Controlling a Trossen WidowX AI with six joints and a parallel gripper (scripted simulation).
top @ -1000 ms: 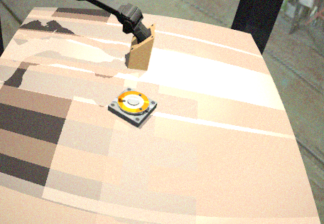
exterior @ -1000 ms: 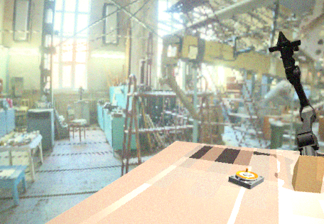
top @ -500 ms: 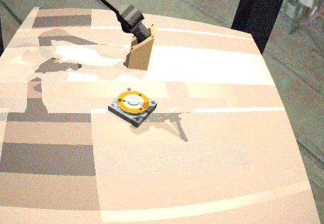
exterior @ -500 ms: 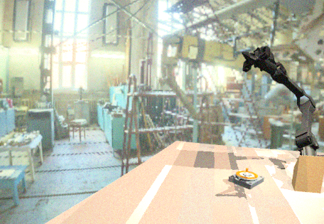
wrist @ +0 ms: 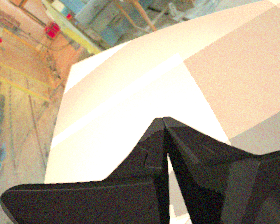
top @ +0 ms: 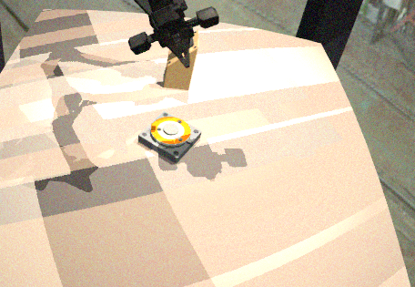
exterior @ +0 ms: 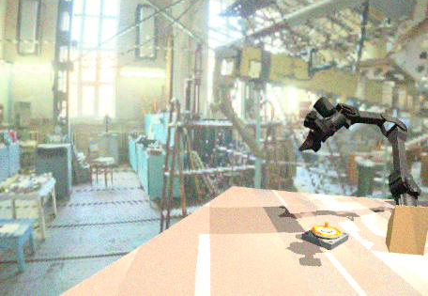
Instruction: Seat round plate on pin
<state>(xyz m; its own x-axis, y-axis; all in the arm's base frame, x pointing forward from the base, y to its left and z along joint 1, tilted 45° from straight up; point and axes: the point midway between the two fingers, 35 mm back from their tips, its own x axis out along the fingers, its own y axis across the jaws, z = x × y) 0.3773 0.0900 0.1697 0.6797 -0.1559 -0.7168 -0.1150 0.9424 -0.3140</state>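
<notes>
The round plate lies 120 mm behind my gripper tip, 10 mm to the right of it and 290 mm below it. From my gripper tip the other things lie so: base (120 mm behind, 10 mm to the left, 300 mm below).
</notes>
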